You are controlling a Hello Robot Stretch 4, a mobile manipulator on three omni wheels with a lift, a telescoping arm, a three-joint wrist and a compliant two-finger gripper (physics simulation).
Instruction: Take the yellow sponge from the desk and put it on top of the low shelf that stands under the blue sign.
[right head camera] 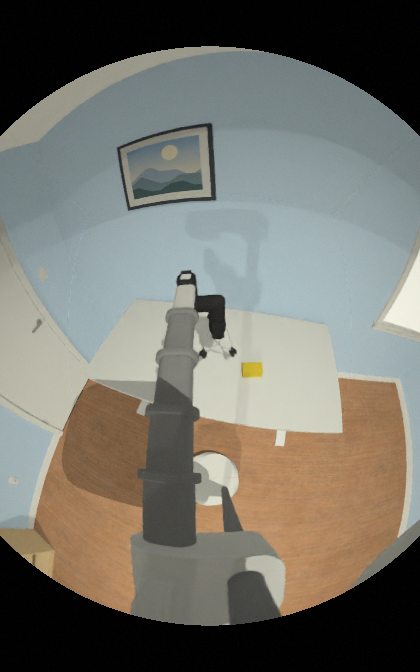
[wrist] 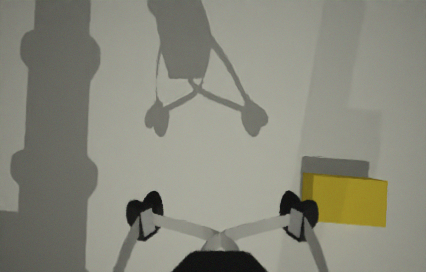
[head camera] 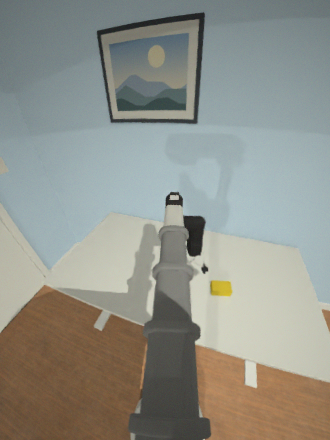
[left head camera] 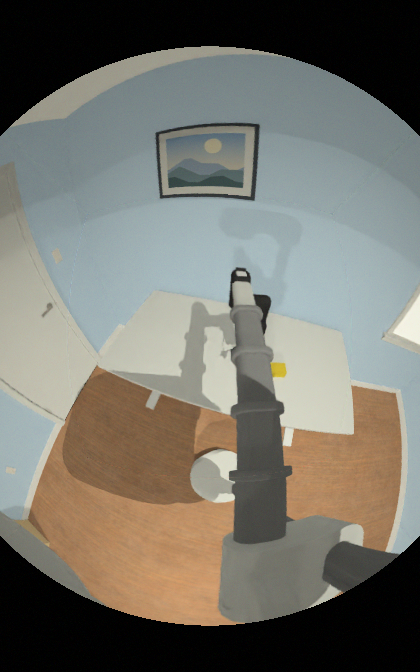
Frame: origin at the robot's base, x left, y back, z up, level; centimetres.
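Seen in the pictures: gripper, fingertip midpoint: (wrist: pixel 221 206).
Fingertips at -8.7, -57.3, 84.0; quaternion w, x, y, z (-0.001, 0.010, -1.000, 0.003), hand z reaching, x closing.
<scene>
A point is followed by its place in that frame, as x, y, z.
The yellow sponge (head camera: pixel 221 288) @[-25.7, -54.7, 73.7] (left head camera: pixel 278 370) (right head camera: pixel 252 369) (wrist: pixel 350 201) @[-26.3, -56.0, 73.7] lies flat on the white desk (head camera: pixel 270 320) @[-47.9, -40.2, 69.3] (left head camera: pixel 320 400) (right head camera: pixel 300 400). In the left head camera view the arm hides part of it. My gripper (right head camera: pixel 218 352) (wrist: pixel 221 206) @[-8.7, -57.2, 84.0] is open and empty above the desk. In the wrist view the sponge is to the right of the fingers, its left edge partly behind the right fingertip. In the head camera view one fingertip shows beside the arm, up and left of the sponge. The low shelf and the blue sign do not show in these views.
A round white stool (left head camera: pixel 212 475) (right head camera: pixel 217 477) stands before the desk, under my arm (head camera: pixel 172 310) @[-0.1, -20.9, 125.8] (left head camera: pixel 257 440) (right head camera: pixel 170 440). A framed picture (head camera: pixel 150 70) @[13.1, -117.3, 166.8] hangs on the wall behind. A door (left head camera: pixel 30 310) is at the left. A wooden box-like piece (right head camera: pixel 35 545) stands at lower left.
</scene>
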